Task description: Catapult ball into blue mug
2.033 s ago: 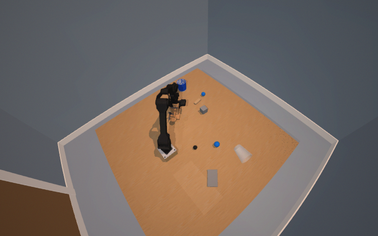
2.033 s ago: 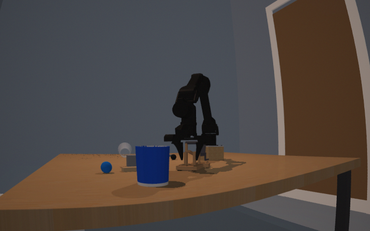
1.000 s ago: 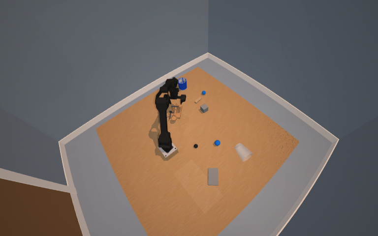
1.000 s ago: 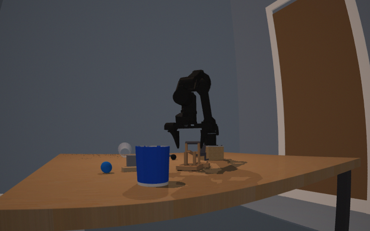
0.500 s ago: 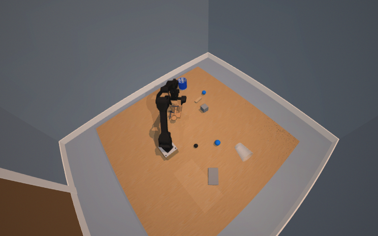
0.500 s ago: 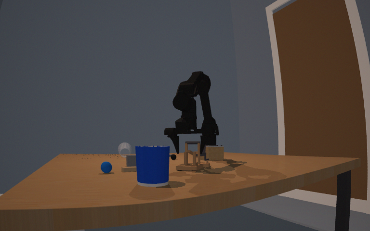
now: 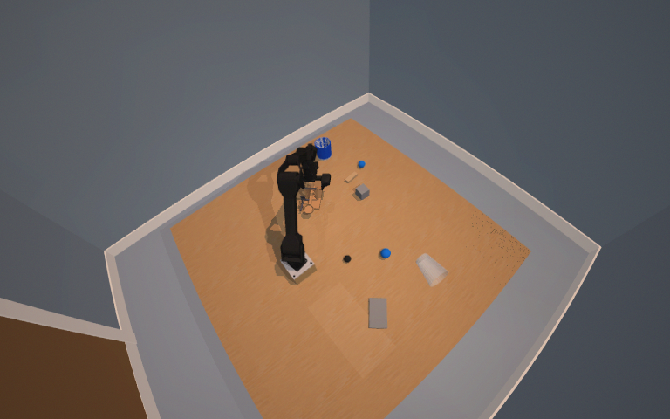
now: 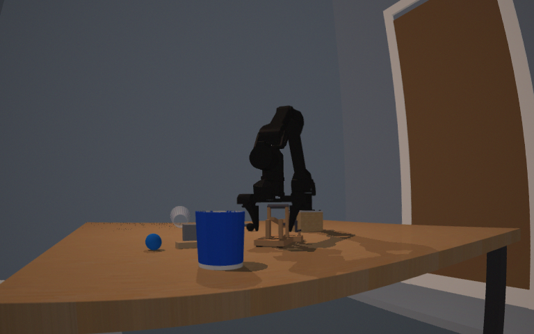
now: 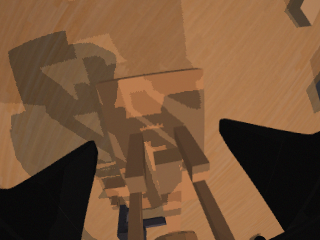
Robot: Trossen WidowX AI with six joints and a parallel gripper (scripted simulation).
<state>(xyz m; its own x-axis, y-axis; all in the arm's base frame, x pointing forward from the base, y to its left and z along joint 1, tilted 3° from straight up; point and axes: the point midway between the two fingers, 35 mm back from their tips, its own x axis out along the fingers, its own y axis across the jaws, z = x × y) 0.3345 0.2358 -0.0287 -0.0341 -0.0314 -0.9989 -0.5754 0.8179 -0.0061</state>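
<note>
Now: gripper tip 370 mm to the left of the ball, 170 mm past it and 20 mm above it. The rest, counted from my gripper tip: wooden block (200 mm ahead, 80 mm to the right, 30 mm below); wooden catapult (70 mm behind, 30 mm to the right, 10 mm above); grey cube (200 mm to the right, 150 mm ahead, 10 mm below).
</note>
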